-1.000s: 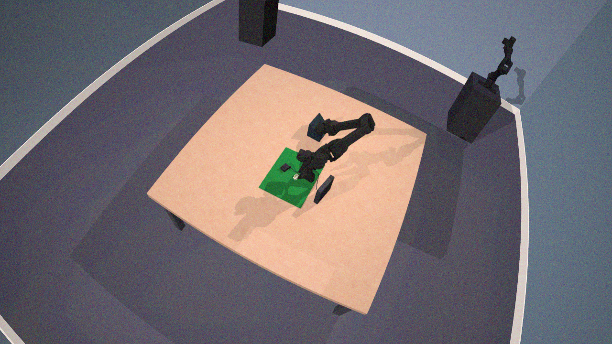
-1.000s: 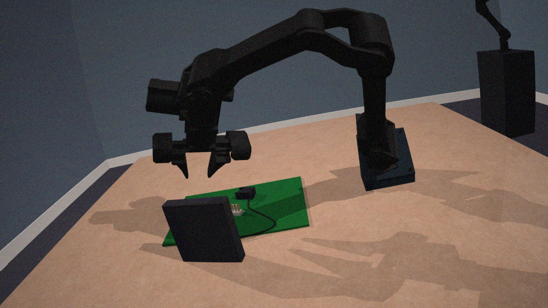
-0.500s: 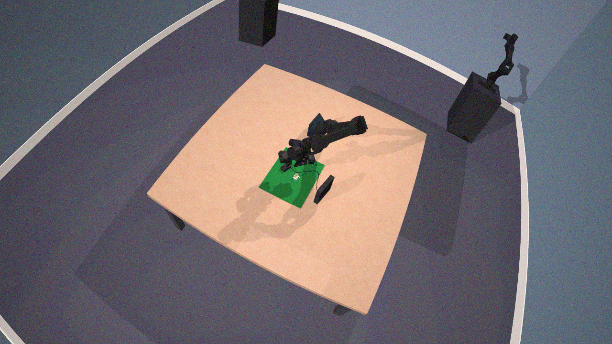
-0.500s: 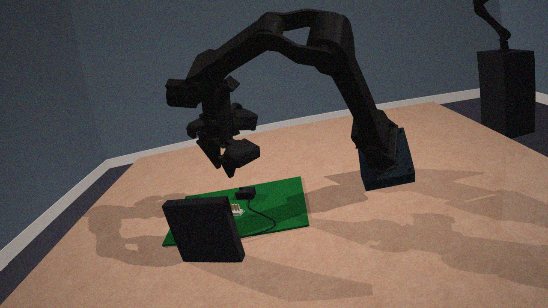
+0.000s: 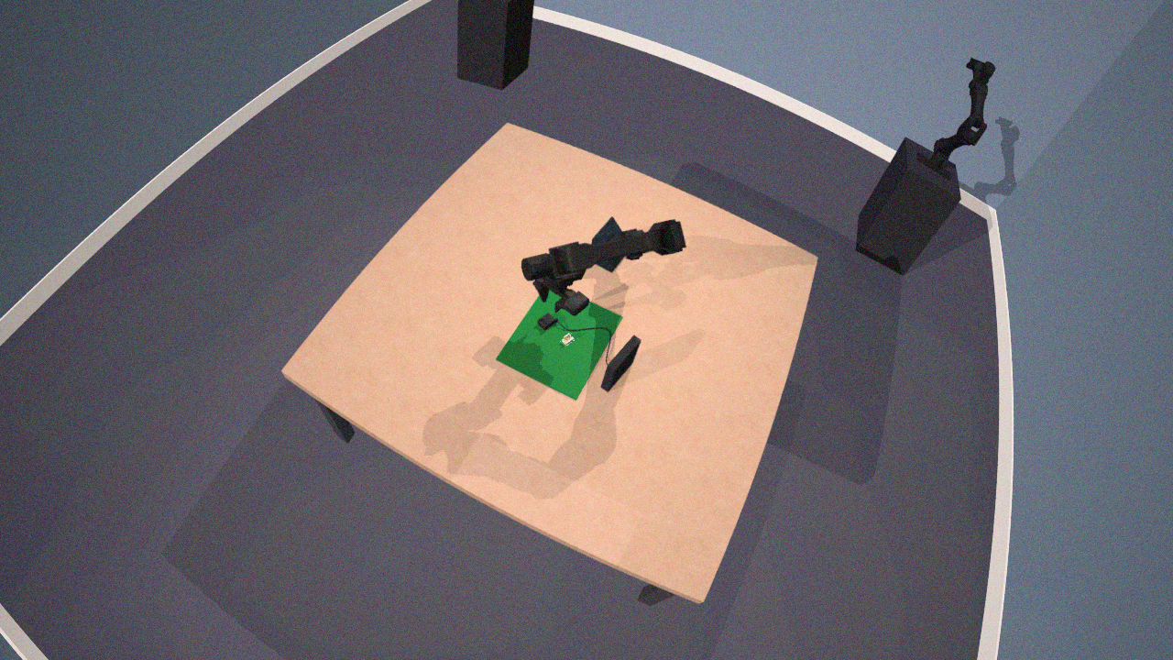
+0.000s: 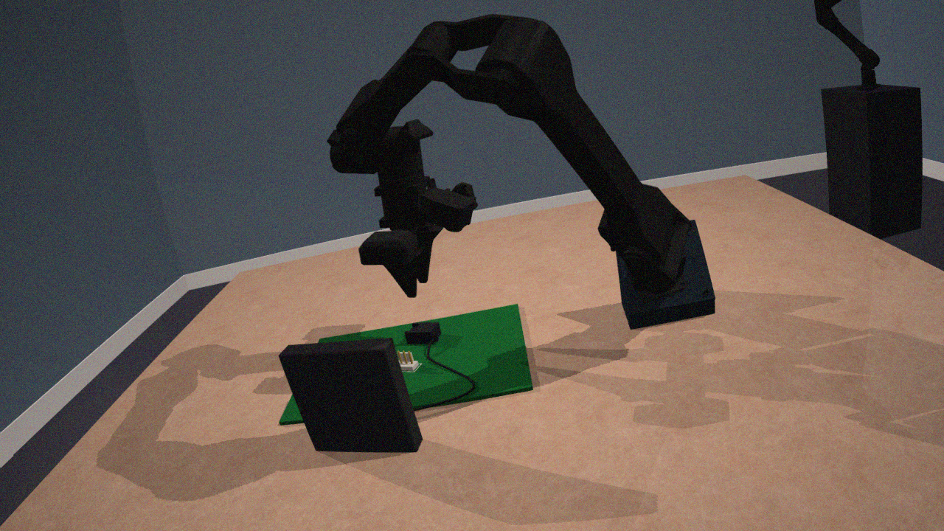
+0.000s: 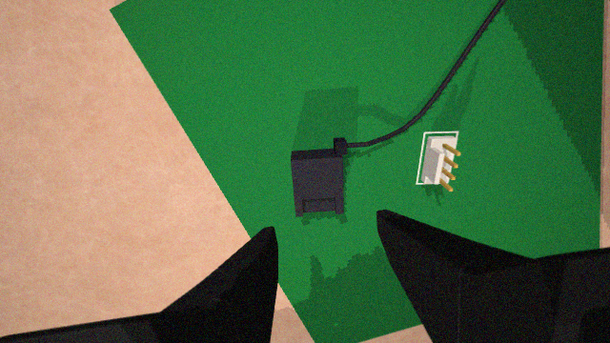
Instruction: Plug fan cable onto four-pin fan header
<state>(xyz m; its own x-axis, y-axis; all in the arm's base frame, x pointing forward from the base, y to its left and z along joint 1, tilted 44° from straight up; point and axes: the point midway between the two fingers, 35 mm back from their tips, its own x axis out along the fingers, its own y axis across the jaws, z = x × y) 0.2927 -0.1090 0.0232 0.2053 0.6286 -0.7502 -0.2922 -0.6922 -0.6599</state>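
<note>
The black plug lies 10 mm ahead of my gripper tip and 60 mm below it. The rest, counted from my gripper tip: dark fan (60 mm ahead, 230 mm to the left, 20 mm below); then green board (30 mm ahead, 50 mm to the left, 90 mm below).
</note>
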